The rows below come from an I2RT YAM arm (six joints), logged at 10 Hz.
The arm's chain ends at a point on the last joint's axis. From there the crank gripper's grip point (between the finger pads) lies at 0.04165 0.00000 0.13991 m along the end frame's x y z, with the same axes.
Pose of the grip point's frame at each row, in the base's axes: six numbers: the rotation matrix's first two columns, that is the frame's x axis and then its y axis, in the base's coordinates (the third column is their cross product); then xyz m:
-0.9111, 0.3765, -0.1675, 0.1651, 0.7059, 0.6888, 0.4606, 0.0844, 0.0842
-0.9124, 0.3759, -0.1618, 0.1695, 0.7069, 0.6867, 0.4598, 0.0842, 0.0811
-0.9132, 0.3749, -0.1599, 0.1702, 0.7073, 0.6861, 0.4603, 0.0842, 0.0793
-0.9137, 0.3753, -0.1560, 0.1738, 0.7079, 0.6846, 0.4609, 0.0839, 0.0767
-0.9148, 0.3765, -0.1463, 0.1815, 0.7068, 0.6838, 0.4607, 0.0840, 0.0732
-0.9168, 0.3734, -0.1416, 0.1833, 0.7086, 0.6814, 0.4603, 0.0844, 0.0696
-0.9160, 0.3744, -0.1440, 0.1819, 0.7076, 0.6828, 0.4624, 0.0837, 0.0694
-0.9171, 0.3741, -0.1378, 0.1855, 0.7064, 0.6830, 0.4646, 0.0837, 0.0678
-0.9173, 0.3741, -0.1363, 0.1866, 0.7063, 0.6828, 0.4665, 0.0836, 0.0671
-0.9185, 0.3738, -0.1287, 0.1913, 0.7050, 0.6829, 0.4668, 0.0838, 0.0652
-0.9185, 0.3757, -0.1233, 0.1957, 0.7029, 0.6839, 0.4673, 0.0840, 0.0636
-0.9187, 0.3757, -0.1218, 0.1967, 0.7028, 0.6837, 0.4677, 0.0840, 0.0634
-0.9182, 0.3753, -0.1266, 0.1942, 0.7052, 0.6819, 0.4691, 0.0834, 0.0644
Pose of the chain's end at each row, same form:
-0.9111, 0.3765, -0.1675, 0.1651, 0.7059, 0.6888, 0.4457, -0.0152, 0.1899
-0.9124, 0.3759, -0.1618, 0.1695, 0.7069, 0.6867, 0.4457, -0.0153, 0.1870
-0.9132, 0.3749, -0.1599, 0.1702, 0.7073, 0.6861, 0.4465, -0.0153, 0.1853
-0.9137, 0.3753, -0.1560, 0.1738, 0.7079, 0.6846, 0.4476, -0.0155, 0.1828
-0.9148, 0.3765, -0.1463, 0.1815, 0.7068, 0.6838, 0.4483, -0.0155, 0.1793
-0.9168, 0.3734, -0.1416, 0.1833, 0.7086, 0.6814, 0.4488, -0.0149, 0.1760
-0.9160, 0.3744, -0.1440, 0.1819, 0.7076, 0.6828, 0.4505, -0.0157, 0.1756
-0.9171, 0.3741, -0.1378, 0.1855, 0.7064, 0.6830, 0.4534, -0.0159, 0.1739
-0.9173, 0.3741, -0.1363, 0.1866, 0.7063, 0.6828, 0.4555, -0.0161, 0.1732
-0.9185, 0.3738, -0.1287, 0.1913, 0.7050, 0.6829, 0.4566, -0.0161, 0.1712
-0.9185, 0.3757, -0.1233, 0.1957, 0.7029, 0.6839, 0.4575, -0.0162, 0.1694
-0.9187, 0.3757, -0.1218, 0.1967, 0.7028, 0.6837, 0.4580, -0.0162, 0.1691
-0.9182, 0.3753, -0.1266, 0.1942, 0.7052, 0.6819, 0.4590, -0.0164, 0.1705

